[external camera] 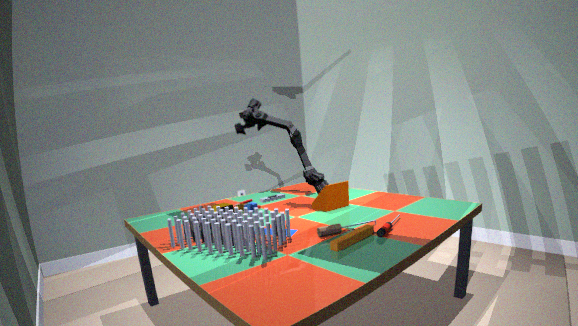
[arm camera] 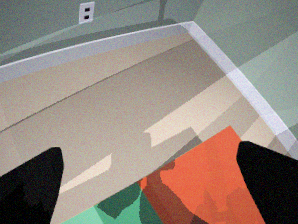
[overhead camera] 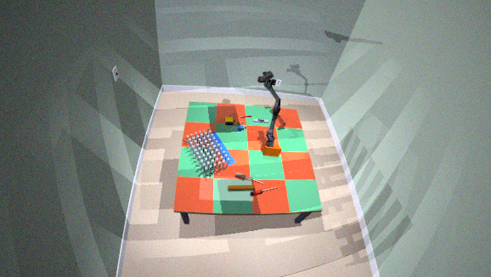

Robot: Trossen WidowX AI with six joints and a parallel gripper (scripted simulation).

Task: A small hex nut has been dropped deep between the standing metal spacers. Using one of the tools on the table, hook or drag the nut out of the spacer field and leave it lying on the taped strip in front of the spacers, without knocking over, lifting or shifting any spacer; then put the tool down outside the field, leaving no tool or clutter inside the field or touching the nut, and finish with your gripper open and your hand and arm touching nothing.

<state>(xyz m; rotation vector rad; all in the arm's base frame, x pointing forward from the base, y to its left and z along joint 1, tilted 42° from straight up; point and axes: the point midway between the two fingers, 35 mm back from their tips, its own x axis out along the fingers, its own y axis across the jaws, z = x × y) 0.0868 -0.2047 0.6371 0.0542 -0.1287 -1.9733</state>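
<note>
The orange level lies 1050 mm to the left of my gripper tip, 380 mm below it and 140 mm ahead of it. Also, from my gripper tip: blue block 380 mm to the left, 370 mm below, 220 mm ahead; then yellow block 370 mm below, 350 mm ahead, 310 mm to the left; then blue taped strip 660 mm to the left, 390 mm below, 370 mm ahead.
</note>
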